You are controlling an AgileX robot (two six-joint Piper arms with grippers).
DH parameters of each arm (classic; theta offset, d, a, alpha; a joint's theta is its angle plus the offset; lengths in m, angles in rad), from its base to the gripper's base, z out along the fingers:
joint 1: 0 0.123 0 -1.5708
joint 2: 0.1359 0 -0.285 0
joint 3: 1.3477 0 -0.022 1.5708
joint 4: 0 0.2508 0 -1.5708
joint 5: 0 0 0.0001 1.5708
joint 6: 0 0.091 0 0
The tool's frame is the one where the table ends.
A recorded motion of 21 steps. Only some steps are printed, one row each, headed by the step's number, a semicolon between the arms.
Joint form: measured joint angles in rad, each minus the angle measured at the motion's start. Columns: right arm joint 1, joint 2, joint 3, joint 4, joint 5, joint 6; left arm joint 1, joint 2, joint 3, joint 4, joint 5, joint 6.
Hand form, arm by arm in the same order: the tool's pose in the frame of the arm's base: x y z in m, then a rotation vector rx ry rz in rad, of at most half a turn. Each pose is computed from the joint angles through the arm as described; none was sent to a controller.
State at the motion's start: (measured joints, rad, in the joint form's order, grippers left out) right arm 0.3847 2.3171 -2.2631 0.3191 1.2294 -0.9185; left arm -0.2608 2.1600 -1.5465 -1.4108 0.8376 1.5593
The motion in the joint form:
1: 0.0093 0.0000 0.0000 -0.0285 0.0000 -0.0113; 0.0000 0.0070 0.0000 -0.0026 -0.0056 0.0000
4: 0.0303 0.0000 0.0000 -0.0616 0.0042 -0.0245; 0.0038 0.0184 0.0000 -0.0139 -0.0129 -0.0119
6: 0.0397 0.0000 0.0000 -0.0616 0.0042 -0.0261; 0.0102 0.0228 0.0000 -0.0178 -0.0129 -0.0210
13: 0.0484 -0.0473 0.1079 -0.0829 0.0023 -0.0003; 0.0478 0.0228 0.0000 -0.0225 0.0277 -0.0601
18: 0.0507 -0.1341 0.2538 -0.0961 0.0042 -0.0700; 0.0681 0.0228 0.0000 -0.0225 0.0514 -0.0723
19: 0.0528 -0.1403 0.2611 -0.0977 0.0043 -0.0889; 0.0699 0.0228 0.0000 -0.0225 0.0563 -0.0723
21: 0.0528 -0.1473 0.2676 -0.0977 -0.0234 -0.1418; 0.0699 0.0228 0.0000 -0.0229 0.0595 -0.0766
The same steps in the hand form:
1: 0.4551 0.2158 0.2533 -1.6078 2.1638 0.2473; 0.4321 -0.1842 0.1862 0.9216 1.9651 -0.9430
4: 0.4512 0.2227 0.2524 -1.6606 2.1438 0.2082; 0.4344 -0.1826 0.1814 0.8887 1.9846 -0.9508
6: 0.4491 0.2270 0.2524 -1.6726 2.1349 0.2105; 0.4359 -0.1799 0.1795 0.8685 1.9954 -0.9563
13: 0.4367 0.2241 0.2452 -1.6893 2.2035 0.2133; 0.4395 -0.1653 0.1809 0.8099 2.0149 -1.0031
18: 0.4166 0.2147 0.2461 -1.8005 2.1895 0.2033; 0.4410 -0.1574 0.1816 0.7902 2.0195 -1.0238
19: 0.4149 0.2149 0.2470 -1.8242 2.1708 0.1980; 0.4410 -0.1568 0.1818 0.7911 2.0184 -1.0280
21: 0.4159 0.2152 0.2491 -1.8588 2.1033 0.1720; 0.4407 -0.1570 0.1819 0.7885 2.0199 -1.0341

